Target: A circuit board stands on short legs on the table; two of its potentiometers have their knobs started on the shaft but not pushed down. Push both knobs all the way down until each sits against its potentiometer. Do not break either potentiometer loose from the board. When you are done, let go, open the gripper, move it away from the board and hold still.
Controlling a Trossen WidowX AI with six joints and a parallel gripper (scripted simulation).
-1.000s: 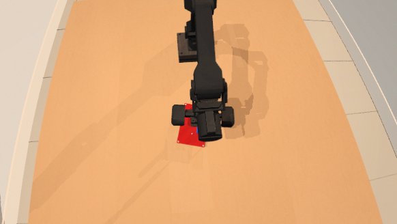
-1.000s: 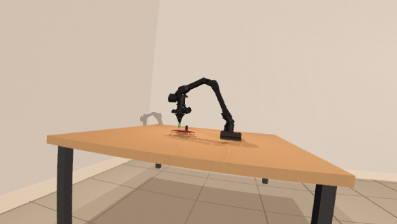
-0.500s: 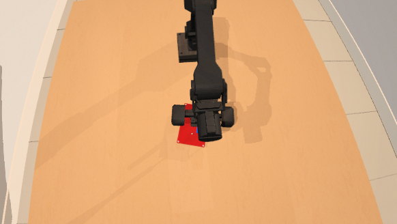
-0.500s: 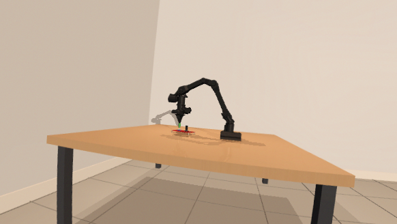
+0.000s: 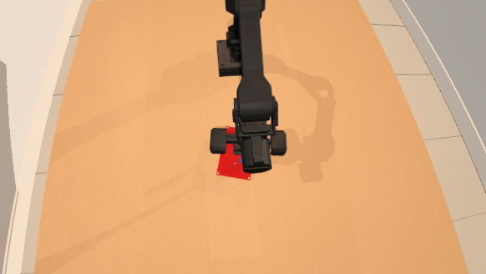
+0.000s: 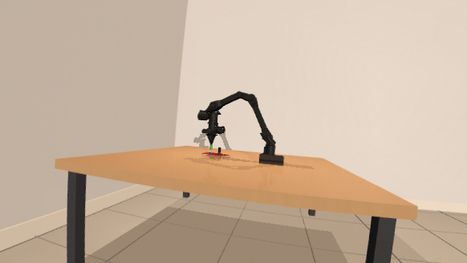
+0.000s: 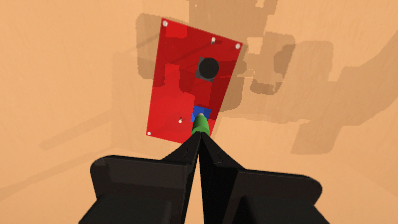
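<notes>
Now: the green knob 20 mm below my gripper tip. From my gripper tip the other things lie so: black knob: 60 mm behind, 30 mm below, 10 mm to the left.
</notes>
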